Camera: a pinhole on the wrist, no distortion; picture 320 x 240 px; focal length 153.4 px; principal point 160.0 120.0 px. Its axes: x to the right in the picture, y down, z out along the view. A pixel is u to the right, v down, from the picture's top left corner.
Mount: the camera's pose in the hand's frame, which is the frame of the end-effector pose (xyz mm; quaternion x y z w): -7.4 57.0 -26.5 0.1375 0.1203 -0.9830 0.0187
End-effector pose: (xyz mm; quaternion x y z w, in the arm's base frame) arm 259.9 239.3 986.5 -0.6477 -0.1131 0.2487 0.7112
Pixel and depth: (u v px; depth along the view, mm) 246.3 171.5 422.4
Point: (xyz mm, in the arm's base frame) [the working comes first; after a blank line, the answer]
In the camera's frame: 237.6 141.8 422.4

-120.0 296.5 1257.0
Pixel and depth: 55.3 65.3 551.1
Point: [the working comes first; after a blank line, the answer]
In the camera's frame: -376.1 -196.5 551.1

93.4 891.4 928.1
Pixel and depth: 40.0 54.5 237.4
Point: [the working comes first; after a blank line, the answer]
In the camera's frame: -185.7 -101.4 237.4

195.1 526.7 910.2
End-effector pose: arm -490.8 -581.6 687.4 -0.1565 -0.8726 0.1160 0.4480
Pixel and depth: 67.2 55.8 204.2
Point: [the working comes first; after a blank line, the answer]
In the camera's frame: -123.5 -85.5 204.2

-681.7 -491.7 569.8
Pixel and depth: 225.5 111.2 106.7
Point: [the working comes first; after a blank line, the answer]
In the camera's frame: 45.6 -6.1 106.7

-491.3 -581.4 579.7
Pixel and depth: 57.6 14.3 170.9
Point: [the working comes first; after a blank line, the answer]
In the camera's frame: -114.1 -117.8 170.9

-652.2 -454.7 569.4
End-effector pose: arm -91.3 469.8 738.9 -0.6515 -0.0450 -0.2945 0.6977
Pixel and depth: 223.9 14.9 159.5
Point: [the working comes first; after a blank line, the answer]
In the camera's frame: 66.4 -109.3 159.5

-91.2 630.8 594.1
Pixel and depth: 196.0 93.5 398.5
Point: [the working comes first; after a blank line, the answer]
In the camera's frame: 93.5 -68.8 398.5

-142.0 856.5 671.4
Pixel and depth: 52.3 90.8 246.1
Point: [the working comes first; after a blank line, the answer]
In the camera's frame: -172.8 -46.8 246.1

87.2 681.8 779.1
